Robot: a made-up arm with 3 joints. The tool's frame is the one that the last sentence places.
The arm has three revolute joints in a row. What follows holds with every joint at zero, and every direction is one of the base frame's.
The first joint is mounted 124.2 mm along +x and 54 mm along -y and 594.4 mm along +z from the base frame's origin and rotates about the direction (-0.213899, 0.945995, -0.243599).
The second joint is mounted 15 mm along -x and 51 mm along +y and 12 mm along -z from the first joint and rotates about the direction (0.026, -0.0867, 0.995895).
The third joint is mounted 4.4 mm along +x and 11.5 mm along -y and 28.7 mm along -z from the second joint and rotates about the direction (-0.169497, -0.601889, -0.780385).
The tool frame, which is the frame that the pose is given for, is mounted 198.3 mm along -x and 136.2 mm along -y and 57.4 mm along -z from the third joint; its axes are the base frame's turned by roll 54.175, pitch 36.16 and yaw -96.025 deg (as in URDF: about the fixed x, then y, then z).
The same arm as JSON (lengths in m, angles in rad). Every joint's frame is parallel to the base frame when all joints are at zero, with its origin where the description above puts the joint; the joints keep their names.
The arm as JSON. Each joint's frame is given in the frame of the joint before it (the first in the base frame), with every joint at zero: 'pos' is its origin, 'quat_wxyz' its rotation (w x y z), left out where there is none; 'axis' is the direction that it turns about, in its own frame. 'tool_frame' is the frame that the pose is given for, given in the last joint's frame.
{"length_unit": "m", "angle_unit": "rad", "joints": [{"joint": "joint 1", "pos": [0.1242, -0.054, 0.5944], "axis": [-0.213899, 0.945995, -0.243599]}, {"joint": "joint 2", "pos": [-0.015, 0.051, -0.012], "axis": [0.026, -0.0867, 0.995895]}, {"joint": "joint 3", "pos": [0.0044, -0.0115, -0.0287], "axis": [-0.169497, -0.601889, -0.780385]}], "tool_frame": {"pos": [-0.1983, -0.1362, -0.0574], "quat_wxyz": [0.461144, 0.494949, -0.136908, -0.723622]}}
